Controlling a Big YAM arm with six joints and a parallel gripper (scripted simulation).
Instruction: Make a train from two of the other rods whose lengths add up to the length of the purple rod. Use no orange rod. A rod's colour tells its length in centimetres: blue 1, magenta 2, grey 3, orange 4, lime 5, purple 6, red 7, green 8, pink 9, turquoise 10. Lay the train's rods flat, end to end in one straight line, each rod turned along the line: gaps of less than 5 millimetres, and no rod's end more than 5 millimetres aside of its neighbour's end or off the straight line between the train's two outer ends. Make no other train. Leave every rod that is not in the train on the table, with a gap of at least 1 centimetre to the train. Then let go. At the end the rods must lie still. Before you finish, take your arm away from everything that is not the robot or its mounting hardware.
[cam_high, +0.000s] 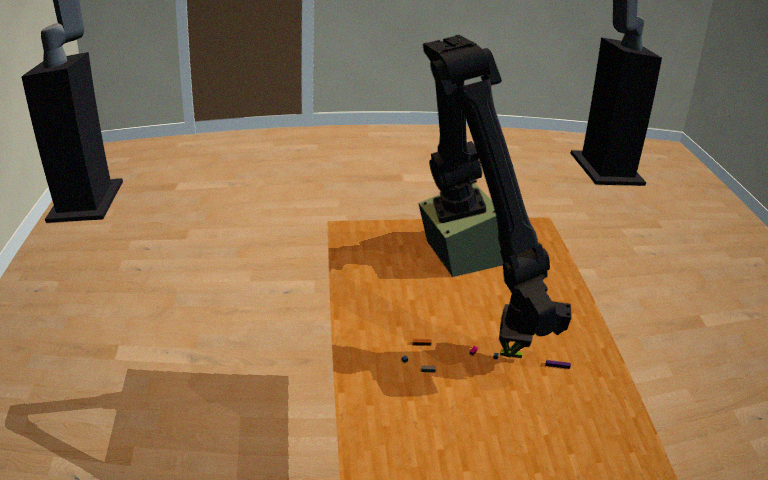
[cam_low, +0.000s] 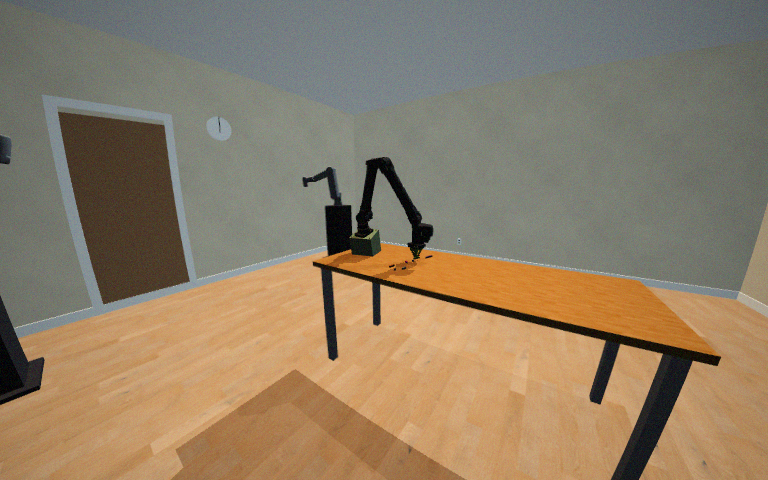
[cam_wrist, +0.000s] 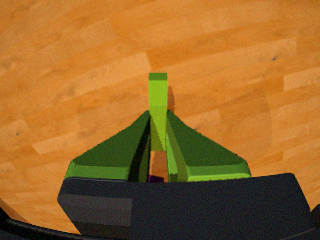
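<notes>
The lime rod lies 1 cm to the left of my hand. Also, from my hand: grey rod: 18 cm to the right, 2 cm below, 1 cm ahead; then purple rod: 11 cm to the left, 4 cm ahead, 2 cm below; then magenta rod: 7 cm to the right, 3 cm behind, 2 cm below.
</notes>
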